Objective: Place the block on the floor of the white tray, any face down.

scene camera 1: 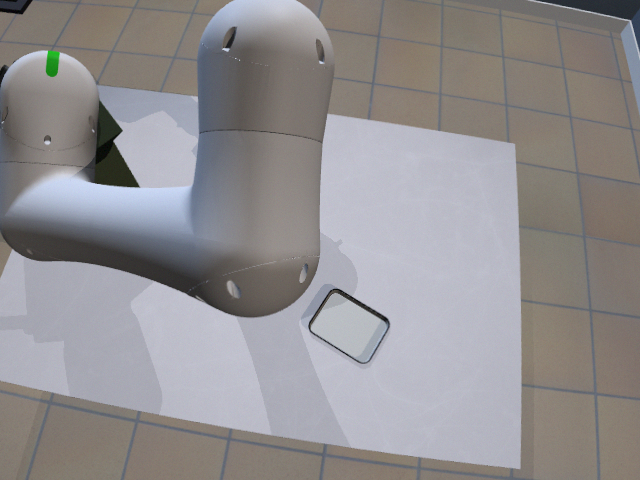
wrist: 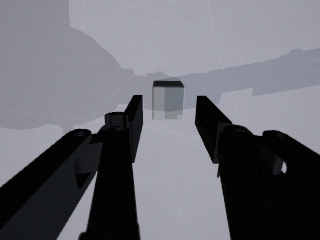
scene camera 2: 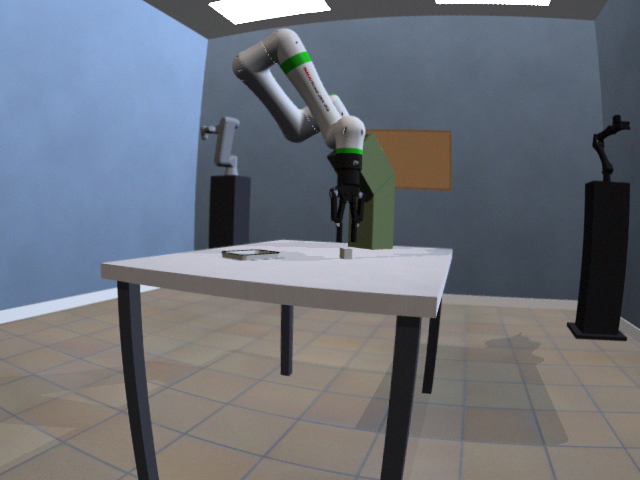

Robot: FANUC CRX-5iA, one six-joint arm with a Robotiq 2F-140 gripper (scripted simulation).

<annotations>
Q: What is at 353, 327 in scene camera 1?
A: A white tray.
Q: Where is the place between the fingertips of the gripper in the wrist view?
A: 169, 110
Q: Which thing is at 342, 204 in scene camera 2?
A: The gripper.
</annotations>
